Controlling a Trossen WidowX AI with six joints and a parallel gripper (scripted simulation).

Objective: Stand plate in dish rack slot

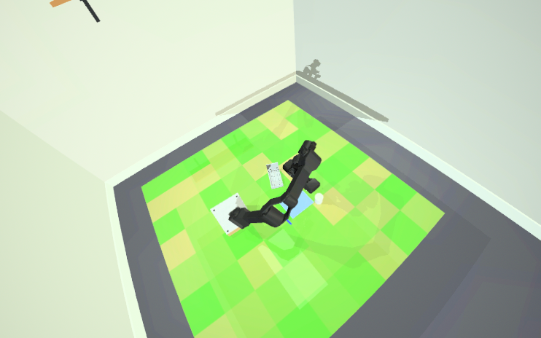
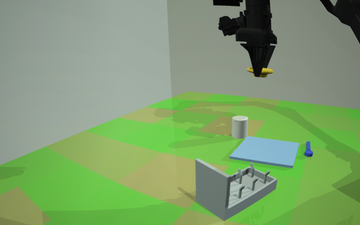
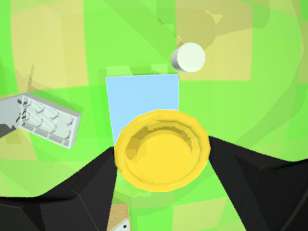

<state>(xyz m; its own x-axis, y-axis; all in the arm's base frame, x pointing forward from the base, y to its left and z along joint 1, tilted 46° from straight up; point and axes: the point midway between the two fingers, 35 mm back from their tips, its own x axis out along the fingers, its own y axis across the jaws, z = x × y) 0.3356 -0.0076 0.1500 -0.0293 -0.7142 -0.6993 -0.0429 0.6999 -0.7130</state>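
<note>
The grey dish rack lies 30 mm behind my gripper tip, 210 mm to the left of it and 150 mm below it. Round my gripper tip: white cylinder cup (70 mm ahead, 60 mm to the right, 150 mm below); then light blue mat (30 mm behind, 10 mm to the left, 170 mm below); then yellow plate (10 mm above).
</note>
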